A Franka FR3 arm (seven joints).
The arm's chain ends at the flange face. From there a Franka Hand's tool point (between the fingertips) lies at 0.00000 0.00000 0.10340 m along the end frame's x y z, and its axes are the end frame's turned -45 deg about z.
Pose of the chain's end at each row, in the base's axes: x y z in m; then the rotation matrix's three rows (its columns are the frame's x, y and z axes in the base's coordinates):
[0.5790 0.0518 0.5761], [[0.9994 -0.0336 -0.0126], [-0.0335 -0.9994 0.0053], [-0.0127 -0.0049 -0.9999]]
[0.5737 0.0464 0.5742], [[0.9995 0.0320 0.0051], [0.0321 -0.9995 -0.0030], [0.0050 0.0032 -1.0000]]
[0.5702 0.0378 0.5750], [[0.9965 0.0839 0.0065], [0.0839 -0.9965 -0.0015], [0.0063 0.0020 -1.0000]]
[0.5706 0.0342 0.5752], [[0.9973 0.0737 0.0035], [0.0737 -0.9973 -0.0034], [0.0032 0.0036 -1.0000]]
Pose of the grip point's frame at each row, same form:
[0.5777 0.0523 0.4727], [[0.7304 0.6829 -0.0126], [0.6830 -0.7304 0.0053], [-0.0055 -0.0124 -0.9999]]
[0.5742 0.0461 0.4708], [[0.6841 0.7294 0.0051], [0.7295 -0.6841 -0.0030], [0.0013 0.0058 -1.0000]]
[0.5709 0.0376 0.4716], [[0.6453 0.7640 0.0065], [0.7640 -0.6453 -0.0015], [0.0030 0.0059 -1.0000]]
[0.5710 0.0338 0.4718], [[0.6531 0.7573 0.0035], [0.7573 -0.6531 -0.0034], [-0.0003 0.0048 -1.0000]]

